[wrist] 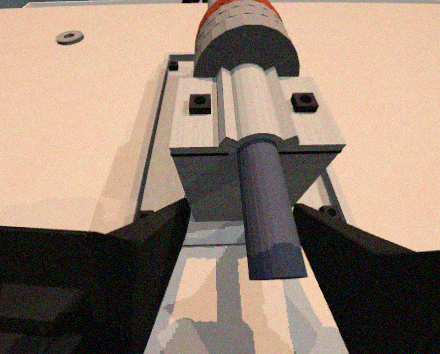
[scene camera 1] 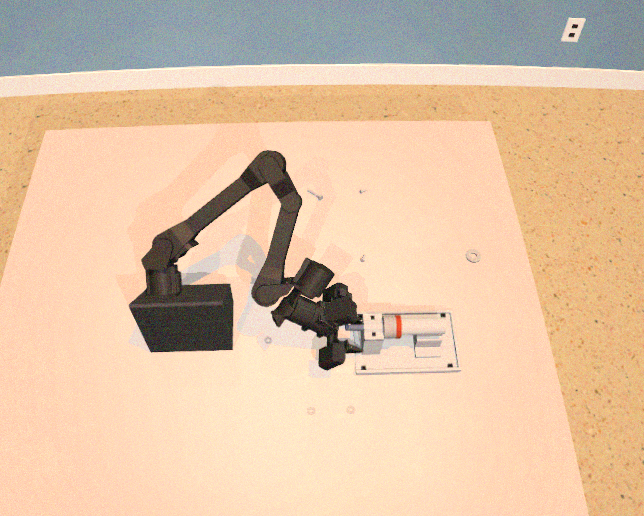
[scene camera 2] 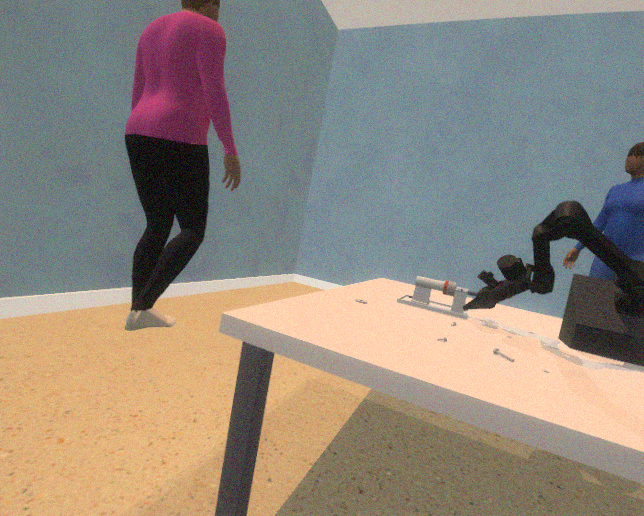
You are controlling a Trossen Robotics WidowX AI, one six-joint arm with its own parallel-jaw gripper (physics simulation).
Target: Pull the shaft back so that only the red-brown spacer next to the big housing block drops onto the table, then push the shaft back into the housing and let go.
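Places are measured from the arm's base along level axes (x ahead, y up, z right), in millimetres.
Where they show: gripper, fingertip midpoint: (wrist: 241, 207) (scene camera 1: 362, 338) (scene camera 2: 464, 307); arm's base, origin of the base link: (scene camera 1: 163, 294) (scene camera 2: 629, 305).
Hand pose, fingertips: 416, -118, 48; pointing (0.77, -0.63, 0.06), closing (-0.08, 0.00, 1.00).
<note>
Each offset is from my fingertips to the top centre of the thing, as dx, dy, dz. "*": to the spot under its first point.
The grey-blue shaft @(* -23, +59, +1) (scene camera 1: 353, 326) (scene camera 2: 470, 293) (wrist: 270, 210) sticks out of a pale support block @(* +19, +44, +30) (scene camera 1: 373, 341) (scene camera 2: 459, 301) (wrist: 197, 130). Beyond the block is a grey collar @(* +51, +73, +10) (scene camera 1: 389, 326) (wrist: 245, 45), then the red-brown spacer @(+72, +76, +0) (scene camera 1: 398, 326) (scene camera 2: 445, 288) (wrist: 211, 10), upright between the collar and the white housing cylinder (scene camera 1: 421, 324) (scene camera 2: 427, 282). My gripper (scene camera 1: 359, 333) (scene camera 2: 466, 307) (wrist: 241, 207) is partly open around the shaft, below the block's front face. In the wrist view a gap shows between the left finger and the shaft; the right finger is close beside it, contact unclear.
The pale base plate (scene camera 1: 397, 364) (wrist: 160, 150) carries the assembly. A washer @(+292, -23, -230) (scene camera 1: 472, 255) (scene camera 2: 361, 301) (wrist: 69, 37) lies beyond it. A bolt @(-93, -11, -428) (scene camera 1: 315, 194) (scene camera 2: 503, 354) and small screws @(+19, -15, -227) (scene camera 1: 362, 258) @(+34, -15, -438) (scene camera 1: 362, 191) lie on the table. Two people stand behind the table in scene camera 2.
</note>
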